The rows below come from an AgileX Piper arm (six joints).
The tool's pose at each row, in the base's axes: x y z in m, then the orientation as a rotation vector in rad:
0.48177, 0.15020, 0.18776, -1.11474, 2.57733, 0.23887
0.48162, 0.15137, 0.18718, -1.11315, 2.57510, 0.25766
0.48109, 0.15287, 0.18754, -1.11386, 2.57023, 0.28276
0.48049, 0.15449, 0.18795, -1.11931, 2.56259, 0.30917
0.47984, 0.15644, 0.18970, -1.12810, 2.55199, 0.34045
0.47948, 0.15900, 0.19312, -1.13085, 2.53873, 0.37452
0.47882, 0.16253, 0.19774, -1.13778, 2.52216, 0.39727
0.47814, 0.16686, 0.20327, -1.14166, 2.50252, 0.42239
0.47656, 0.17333, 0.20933, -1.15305, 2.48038, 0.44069
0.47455, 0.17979, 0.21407, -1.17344, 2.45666, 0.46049
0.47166, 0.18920, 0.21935, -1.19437, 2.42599, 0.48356
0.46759, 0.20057, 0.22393, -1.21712, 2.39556, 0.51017
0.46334, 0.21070, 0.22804, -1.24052, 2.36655, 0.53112
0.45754, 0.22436, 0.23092, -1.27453, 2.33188, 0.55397
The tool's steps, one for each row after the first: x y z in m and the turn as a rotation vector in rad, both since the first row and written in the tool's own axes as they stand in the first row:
-0.00049, 0.00089, 0.00083, -0.01148, -0.00631, 0.00244
-0.00129, 0.00231, 0.00079, -0.02711, -0.01511, 0.00336
-0.00215, 0.00386, 0.00072, -0.04420, -0.02454, 0.00065
-0.00368, 0.00571, -0.00052, -0.06479, -0.03585, -0.00448
-0.00640, 0.00781, -0.00309, -0.08534, -0.05194, -0.00651
-0.01001, 0.01081, -0.00658, -0.09865, -0.06711, -0.01359
-0.01448, 0.01440, -0.01070, -0.11234, -0.08630, -0.01961
-0.02000, 0.02011, -0.01492, -0.12281, -0.10341, -0.03195
-0.02478, 0.02611, -0.01802, -0.13641, -0.11820, -0.05017
-0.03117, 0.03476, -0.02100, -0.15123, -0.13877, -0.07086
-0.03789, 0.04560, -0.02305, -0.16941, -0.15837, -0.09220
-0.04349, 0.05572, -0.02504, -0.18440, -0.17529, -0.11426
-0.05004, 0.06934, -0.02526, -0.20270, -0.19193, -0.14467

